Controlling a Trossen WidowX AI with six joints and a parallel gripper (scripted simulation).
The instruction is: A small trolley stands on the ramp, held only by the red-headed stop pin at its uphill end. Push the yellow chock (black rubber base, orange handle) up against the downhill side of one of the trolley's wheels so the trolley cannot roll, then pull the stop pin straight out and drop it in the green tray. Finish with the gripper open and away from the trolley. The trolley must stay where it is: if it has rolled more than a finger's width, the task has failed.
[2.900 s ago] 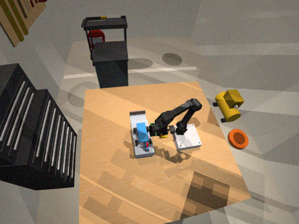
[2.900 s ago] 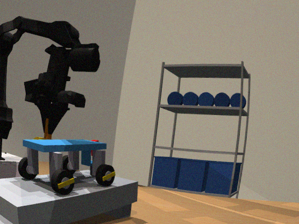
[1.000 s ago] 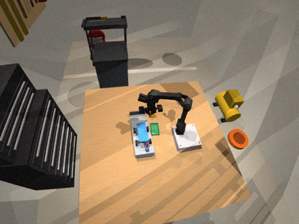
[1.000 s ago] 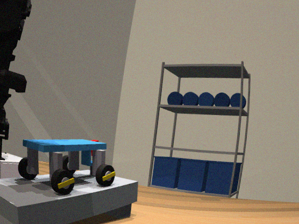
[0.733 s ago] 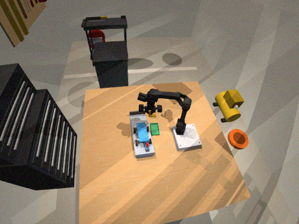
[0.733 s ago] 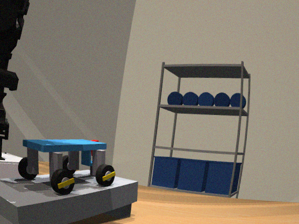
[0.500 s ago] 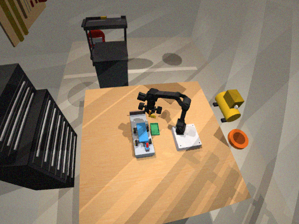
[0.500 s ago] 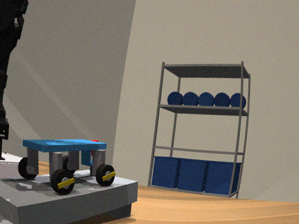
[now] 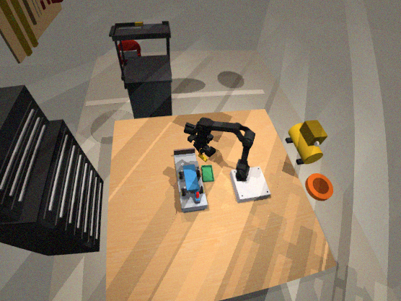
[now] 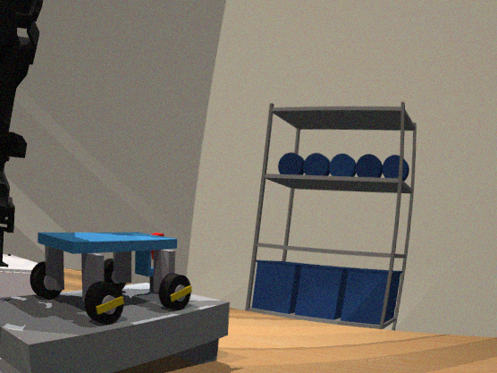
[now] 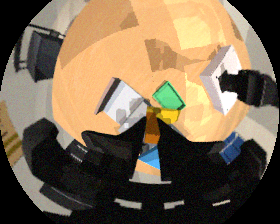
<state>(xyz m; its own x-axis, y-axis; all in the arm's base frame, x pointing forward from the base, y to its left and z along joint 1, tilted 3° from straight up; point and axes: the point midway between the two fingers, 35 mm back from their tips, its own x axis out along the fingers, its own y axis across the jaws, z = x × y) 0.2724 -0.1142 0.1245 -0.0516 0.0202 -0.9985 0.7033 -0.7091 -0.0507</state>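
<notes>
The yellow chock lies 1 cm behind my gripper tip, 2 cm to the left of it and 1 cm below it. Round my gripper tip: green tray (6 cm behind, 7 cm to the left, 16 cm below); then grey ramp (6 cm ahead, 17 cm to the left, 11 cm below); then blue-topped trolley (6 cm ahead, 18 cm to the left, 4 cm below).
</notes>
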